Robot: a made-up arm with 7 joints.
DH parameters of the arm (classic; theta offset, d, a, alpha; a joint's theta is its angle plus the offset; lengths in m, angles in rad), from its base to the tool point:
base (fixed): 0 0 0 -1.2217
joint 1: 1.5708 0 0 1.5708
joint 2: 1.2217 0 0 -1.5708
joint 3: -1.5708 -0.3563 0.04 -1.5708
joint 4: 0 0 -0.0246 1.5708
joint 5: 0 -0.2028 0 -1.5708
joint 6: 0 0 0 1.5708
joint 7: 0 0 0 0
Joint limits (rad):
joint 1: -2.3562..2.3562
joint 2: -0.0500..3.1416
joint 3: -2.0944..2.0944
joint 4: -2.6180..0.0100
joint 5: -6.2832..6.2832
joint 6: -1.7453..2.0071
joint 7: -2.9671..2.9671
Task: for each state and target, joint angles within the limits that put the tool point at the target. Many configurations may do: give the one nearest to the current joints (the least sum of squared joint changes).
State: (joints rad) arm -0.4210 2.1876 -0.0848 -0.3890 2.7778 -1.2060 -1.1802
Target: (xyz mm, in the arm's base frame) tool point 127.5 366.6 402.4
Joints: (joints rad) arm 0.0669 2.4218 -0.0308 -0.4724 2.7778 -1.2060 -1.1802
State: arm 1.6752 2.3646 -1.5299 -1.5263 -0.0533 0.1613 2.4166
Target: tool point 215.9 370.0 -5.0
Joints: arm 1.7574 3.0933 -1.1982 -1.7127 -0.0533 0.1613 2.4166
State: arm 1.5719 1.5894 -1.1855 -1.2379 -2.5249 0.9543 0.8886
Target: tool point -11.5 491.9 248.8
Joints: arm 1.7783 2.1138 -2.0151 -0.6532 -2.5249 0.9543 0.8886
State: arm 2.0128 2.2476 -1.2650 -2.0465 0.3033 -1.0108 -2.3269
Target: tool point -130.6 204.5 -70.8
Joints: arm 1.3809 1.7368 -0.8352 -2.6162 0.3033 -1.0108 -2.3269
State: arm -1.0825 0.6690 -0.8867 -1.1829 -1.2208 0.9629 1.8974
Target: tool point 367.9 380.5 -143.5
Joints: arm -0.7376 1.1813 -0.9071 -0.7050 -1.2208 0.9629 1.8974
